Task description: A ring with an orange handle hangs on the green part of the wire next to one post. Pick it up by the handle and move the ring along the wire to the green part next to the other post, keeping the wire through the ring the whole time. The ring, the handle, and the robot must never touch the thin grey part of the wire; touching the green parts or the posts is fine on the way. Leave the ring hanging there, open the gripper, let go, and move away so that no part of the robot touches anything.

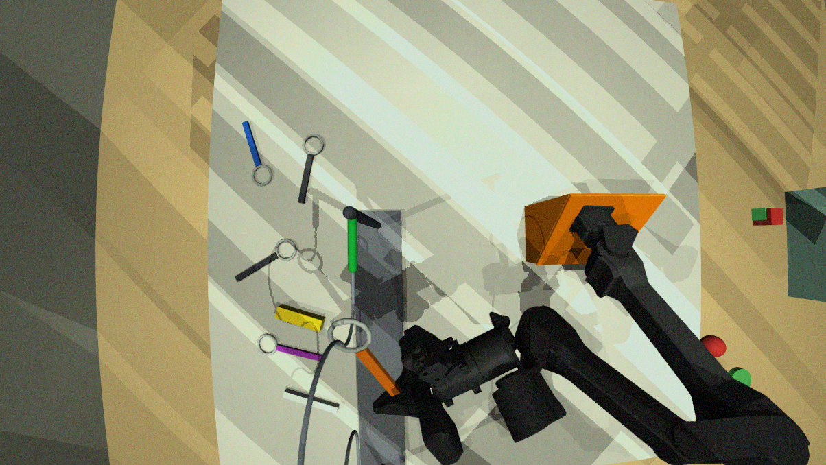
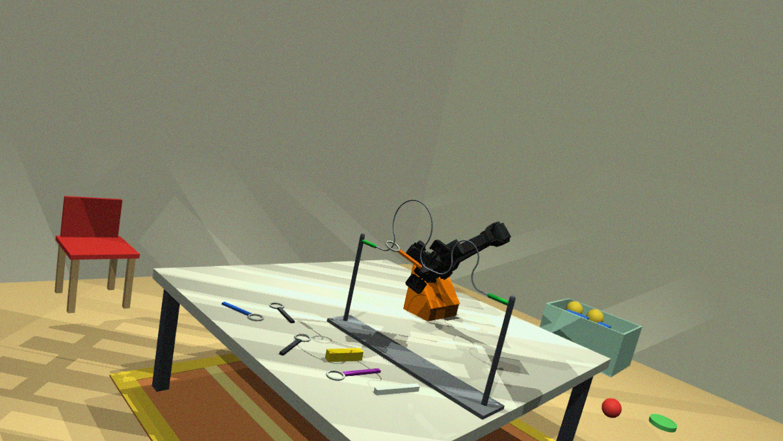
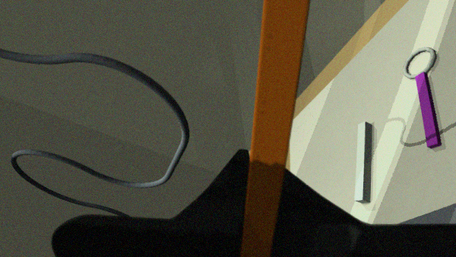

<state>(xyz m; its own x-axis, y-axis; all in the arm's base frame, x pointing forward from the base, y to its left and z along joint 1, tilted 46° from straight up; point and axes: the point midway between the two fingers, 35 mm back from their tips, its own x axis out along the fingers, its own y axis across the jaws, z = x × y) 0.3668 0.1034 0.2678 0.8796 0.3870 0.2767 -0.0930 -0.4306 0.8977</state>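
My gripper tip is 9 cm to the left of the ring with orange handle and 3 cm below it. Also, from my gripper tip: ring with black handle (42 cm to the right, 28 cm below, 20 cm ahead); ring with purple handle (28 cm below, 25 cm ahead, 3 cm to the left); yellow block (27 cm below, 21 cm ahead, 5 cm to the right).
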